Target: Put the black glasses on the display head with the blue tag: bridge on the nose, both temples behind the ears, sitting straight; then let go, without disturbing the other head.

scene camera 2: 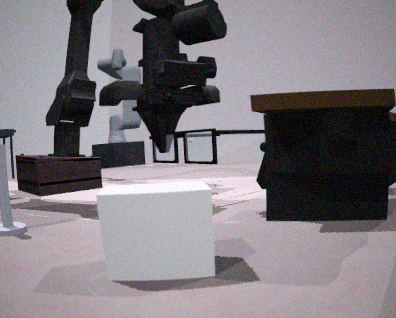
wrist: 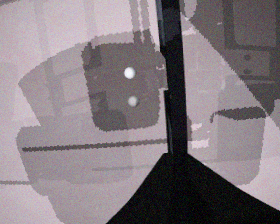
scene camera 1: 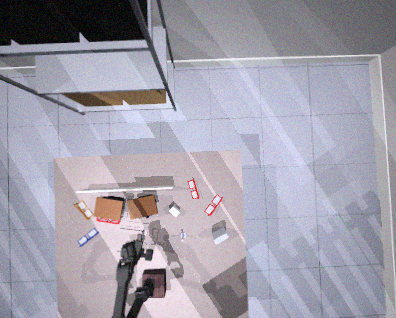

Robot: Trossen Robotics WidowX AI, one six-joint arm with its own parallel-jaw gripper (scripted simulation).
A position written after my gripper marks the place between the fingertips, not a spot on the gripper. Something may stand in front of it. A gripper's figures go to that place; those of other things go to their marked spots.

Scene:
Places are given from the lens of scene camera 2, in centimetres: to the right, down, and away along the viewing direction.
my gripper (scene camera 2: 164,152): -5, -1, 49
white cube (scene camera 2: 164,231): -2, 4, 17

